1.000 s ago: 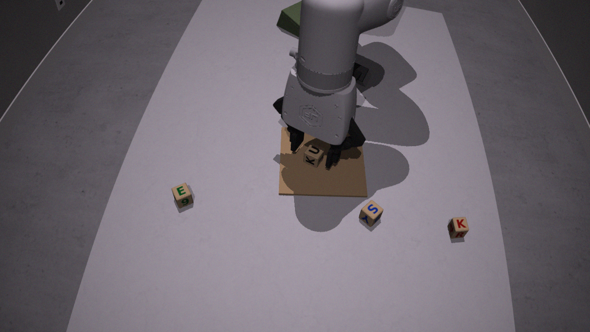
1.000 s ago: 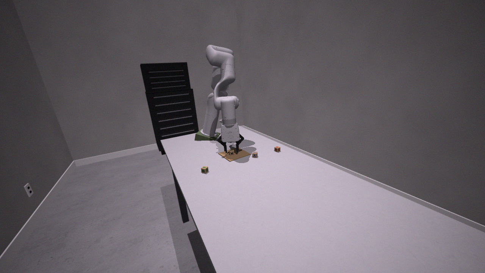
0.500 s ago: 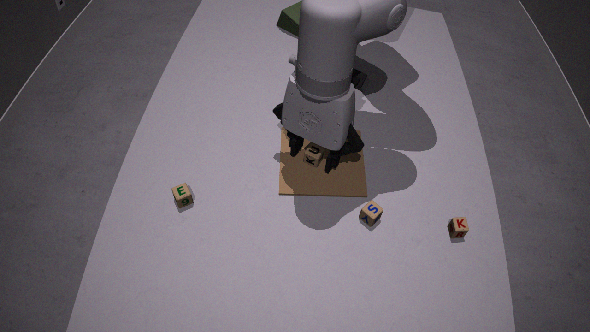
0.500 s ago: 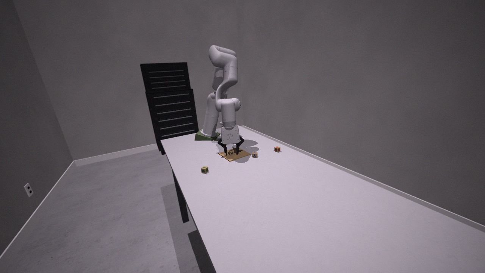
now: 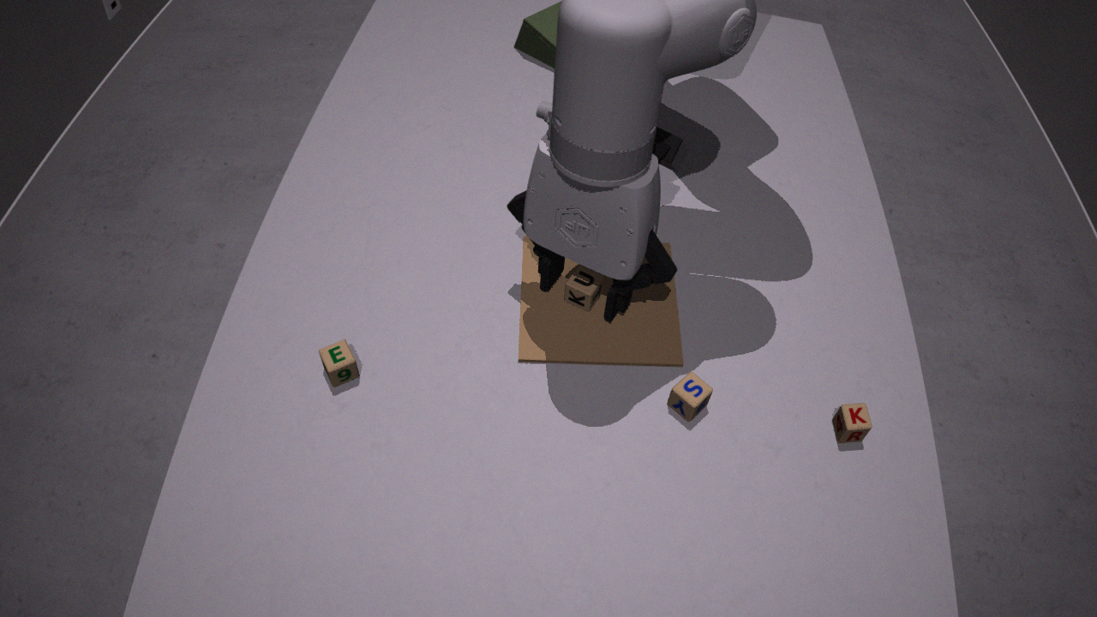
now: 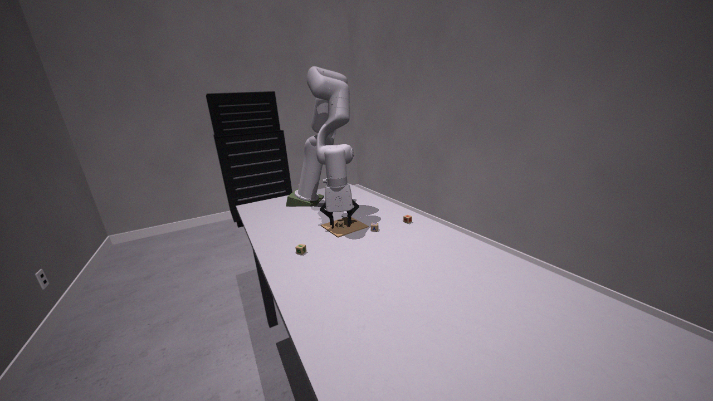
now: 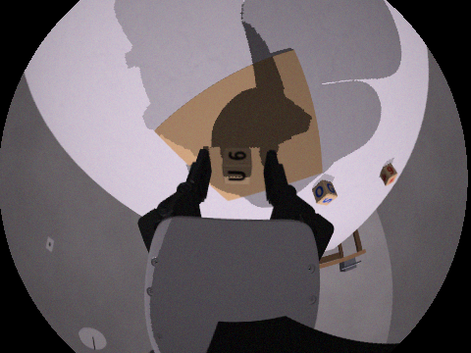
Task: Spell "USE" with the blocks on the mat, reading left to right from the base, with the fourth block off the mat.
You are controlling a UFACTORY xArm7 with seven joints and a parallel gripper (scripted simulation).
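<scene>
Right now the U block is 10 mm below my hand. From my hand the other things lie so: tan mat (20 mm to the left, 20 mm below); S block (100 mm ahead, 90 mm to the left, 10 mm below); E block (200 mm to the right, 90 mm ahead, 10 mm below).
</scene>
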